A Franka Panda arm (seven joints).
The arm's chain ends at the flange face. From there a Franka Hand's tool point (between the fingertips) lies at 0.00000 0.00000 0.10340 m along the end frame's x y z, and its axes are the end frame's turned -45 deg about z.
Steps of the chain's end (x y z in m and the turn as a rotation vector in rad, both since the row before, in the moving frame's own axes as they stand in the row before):
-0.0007, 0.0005, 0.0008, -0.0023, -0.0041, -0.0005
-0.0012, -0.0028, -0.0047, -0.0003, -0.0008, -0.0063
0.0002, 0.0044, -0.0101, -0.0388, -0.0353, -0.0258
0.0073, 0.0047, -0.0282, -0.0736, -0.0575, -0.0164
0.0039, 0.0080, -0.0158, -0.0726, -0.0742, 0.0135
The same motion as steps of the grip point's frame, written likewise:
-0.0013, -0.0003, 0.0008, 0.0013, -0.0045, -0.0005
0.0011, -0.0029, -0.0047, 0.0004, -0.0008, -0.0063
-0.0084, 0.0036, -0.0102, -0.0025, -0.0524, -0.0258
-0.0077, 0.0097, -0.0287, -0.0114, -0.0927, -0.0164
-0.0136, 0.0082, -0.0164, 0.0011, -0.1038, 0.0135

